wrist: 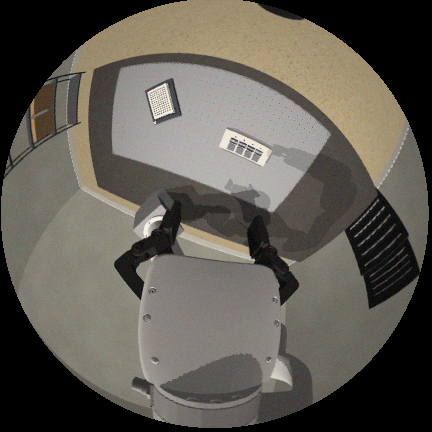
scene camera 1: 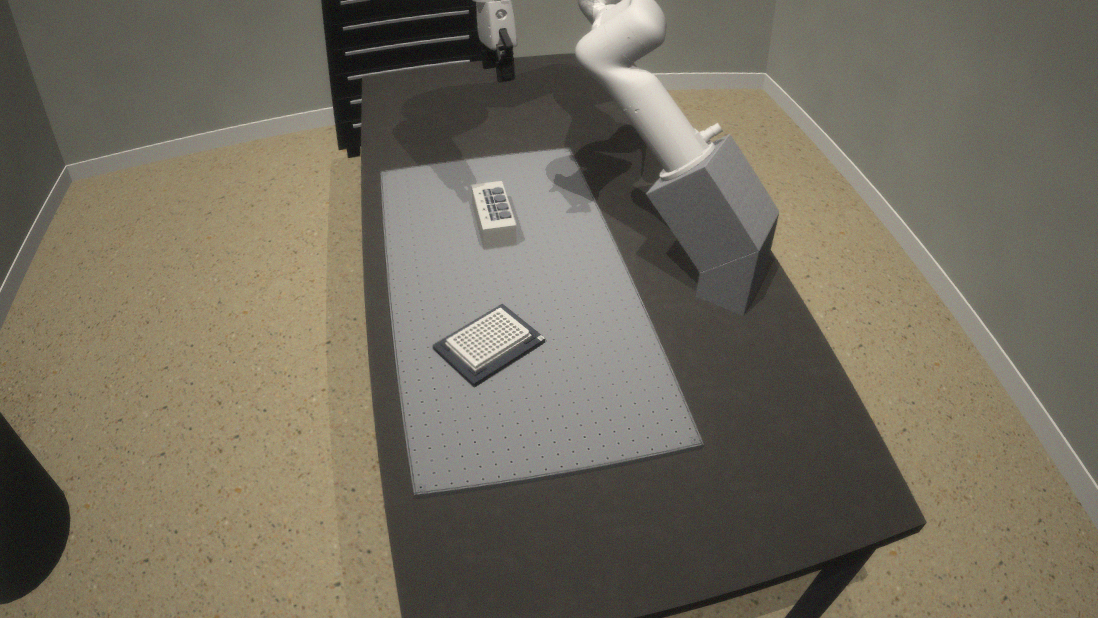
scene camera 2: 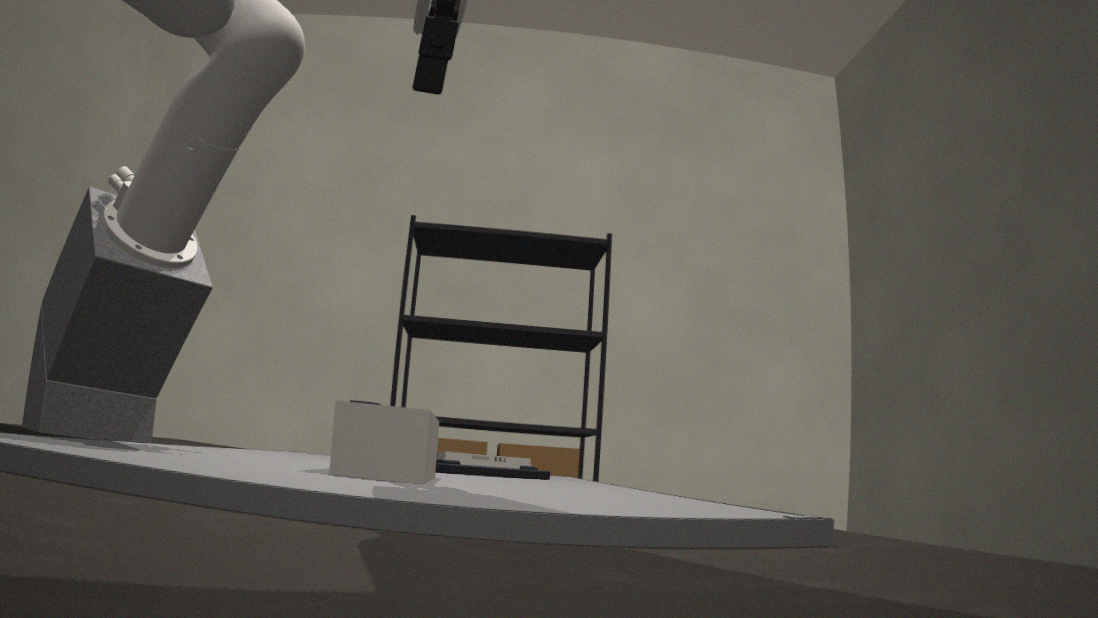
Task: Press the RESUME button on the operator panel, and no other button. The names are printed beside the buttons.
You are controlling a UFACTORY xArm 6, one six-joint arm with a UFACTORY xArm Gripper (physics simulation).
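Pixels of known places: gripper, fingertip midpoint: (wrist: 216, 216) (scene camera 1: 498, 74) (scene camera 2: 430, 75); arm's base, link origin: (scene camera 1: 688, 162) (scene camera 2: 148, 235).
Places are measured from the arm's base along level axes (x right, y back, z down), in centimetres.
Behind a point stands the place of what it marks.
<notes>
The operator panel (scene camera 1: 483, 219) @(x 13.5, y -37.4, z 18.4 cm) (scene camera 2: 382, 443) @(x 26.8, y -34.9, z 21.0 cm) (wrist: 226, 139) @(x 11.8, y -34.5, z 18.3 cm) is a cream box on the grey perforated board. A row of several round grey buttons (scene camera 1: 503, 206) @(x 16.8, y -32.7, z 18.1 cm) (wrist: 248, 153) @(x 20.3, y -33.2, z 18.1 cm) runs along its top, with dark name labels beside them. The labels are too small to read, so I cannot tell which button is RESUME. My gripper (scene camera 1: 504, 70) @(x 14.4, y -33.6, z -14.9 cm) (scene camera 2: 429, 79) @(x 14.4, y -33.6, z -14.9 cm) (wrist: 216, 216) @(x 14.4, y -33.6, z -14.9 cm) is open and empty. It hangs high above the table, well apart from the panel, towards the drawer-unit end in the first scene view. In the wrist view the panel lies beyond the fingertips.
A white well plate (scene camera 1: 488, 337) @(x -17.0, y -41.4, z 21.2 cm) (wrist: 161, 101) @(x -15.6, y -41.3, z 21.1 cm) sits on a dark base on the perforated board (scene camera 1: 553, 406) @(x -32.6, y -33.3, z 23.6 cm) (wrist: 135, 140) @(x -27.9, y -21.7, z 23.6 cm). The arm's grey pedestal (scene camera 1: 714, 222) @(x -11.5, y 1.3, z 5.9 cm) (scene camera 2: 115, 330) @(x 0.5, y 1.9, z 11.8 cm) stands beside the board. A black drawer unit (scene camera 1: 407, 46) (wrist: 385, 245) stands past the table's end.
</notes>
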